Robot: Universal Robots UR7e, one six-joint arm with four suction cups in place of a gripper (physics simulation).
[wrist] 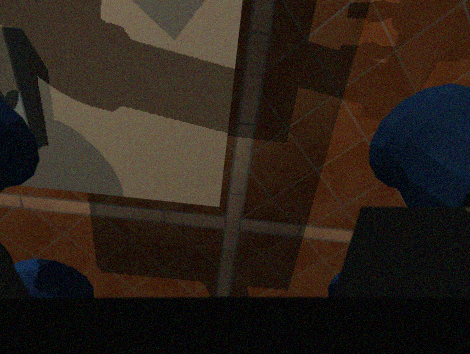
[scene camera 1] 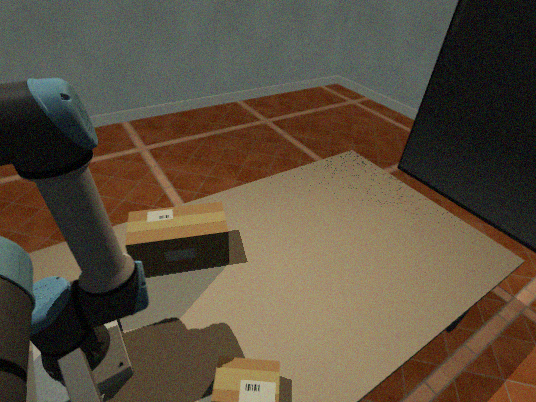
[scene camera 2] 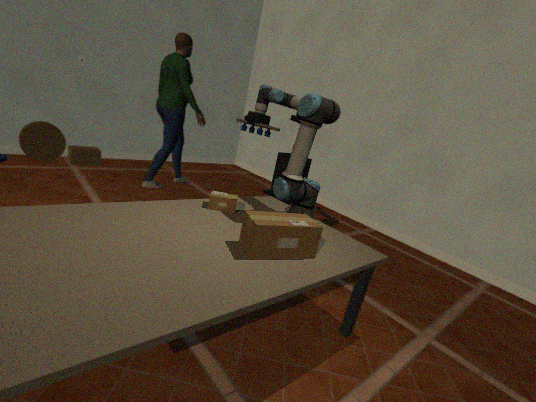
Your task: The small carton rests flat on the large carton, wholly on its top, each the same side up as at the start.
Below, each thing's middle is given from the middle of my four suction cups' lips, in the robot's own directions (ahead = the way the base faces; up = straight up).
My suction cup is 39 cm above the small carton (scene camera 1: 231,372), 26 cm short of it and 16 cm to the right of it. Also, from my suction cup: large carton (scene camera 1: 170,239): 67 cm to the left, 35 cm below, 29 cm ahead.
